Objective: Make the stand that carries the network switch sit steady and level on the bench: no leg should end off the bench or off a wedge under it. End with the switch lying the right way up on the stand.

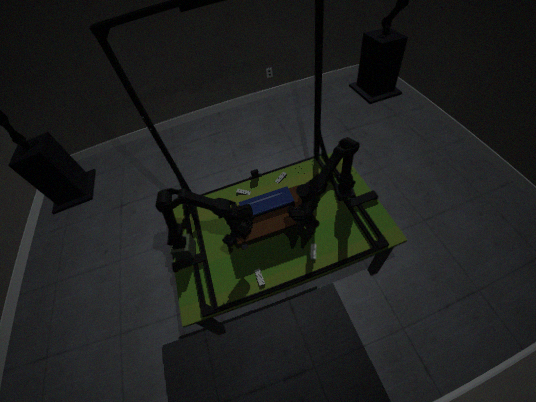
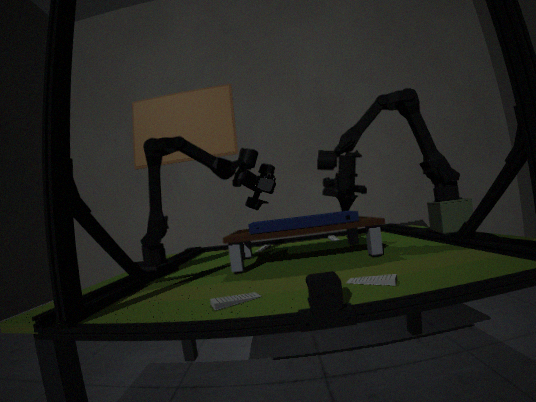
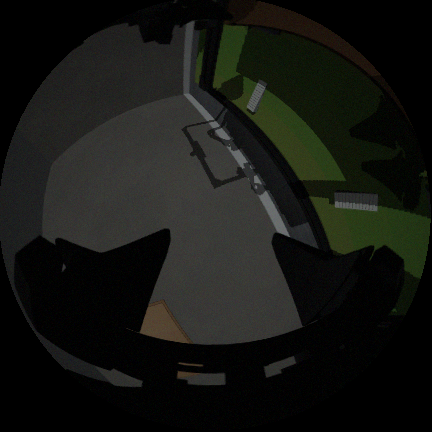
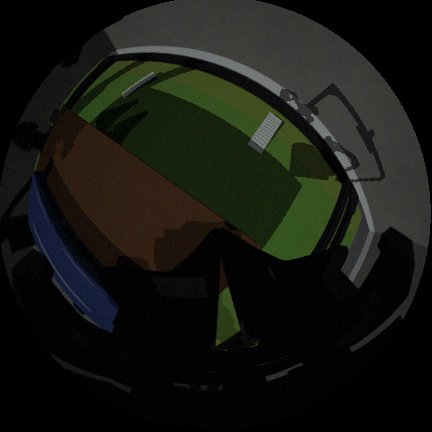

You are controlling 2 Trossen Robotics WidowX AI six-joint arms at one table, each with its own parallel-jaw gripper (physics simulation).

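Frame: origin at the left arm's base, x ahead, y left, z up, level; centimetres.
Seen in the pictures: left gripper, fingertip midpoint: (image 1: pixel 303 237) (image 3: pixel 223 236); right gripper, fingertip midpoint: (image 1: pixel 244 238) (image 4: pixel 217 233); left arm's base, origin of the base link: (image 1: pixel 344 189) (image 2: pixel 154 263); right arm's base, origin of the base link: (image 1: pixel 179 243) (image 2: pixel 447 200).
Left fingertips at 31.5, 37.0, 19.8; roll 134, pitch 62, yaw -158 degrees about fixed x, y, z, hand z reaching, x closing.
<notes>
Offsets run from my left fingertips to a thing's top centre, as dx, dy, dz. "*": to the spot under its first point. Level surfaces: height alone.
The brown stand (image 1: pixel 274 223) (image 2: pixel 238 237) (image 4: pixel 120 197) rests on white legs (image 2: pixel 236 258) (image 2: pixel 375 241) in the middle of the green bench @(dz -23.2) (image 1: pixel 382 225) (image 2: pixel 187 287). The blue network switch @(+14.9, -30.2, -10.2) (image 1: pixel 268 200) (image 2: pixel 302 222) (image 4: pixel 60 250) lies flat along its top. My right gripper (image 1: pixel 238 238) (image 2: pixel 347 207) (image 4: pixel 217 233) is shut and empty. It points down, with its tip at the end of the stand beside the switch. My left gripper (image 1: pixel 304 225) (image 2: pixel 254 203) (image 3: pixel 223 236) is open and empty. It hangs tilted above the stand's other end.
Several white ribbed wedges lie loose on the bench: two @(+4.5, -56.6, -21.9) (image 2: pixel 234 300) @(+29.0, -49.7, -21.9) (image 2: pixel 374 280) on one side of the stand and two @(-5.6, -2.9, -21.9) (image 1: pixel 313 251) @(+23.6, +6.7, -21.9) (image 1: pixel 259 277) (image 3: pixel 257 95) (image 3: pixel 355 200) on the other. A black block @(* +20.7, -60.1, -18.6) (image 1: pixel 254 173) (image 2: pixel 324 291) stands at the bench edge. A black frame rail (image 1: pixel 362 227) runs along the bench.
</notes>
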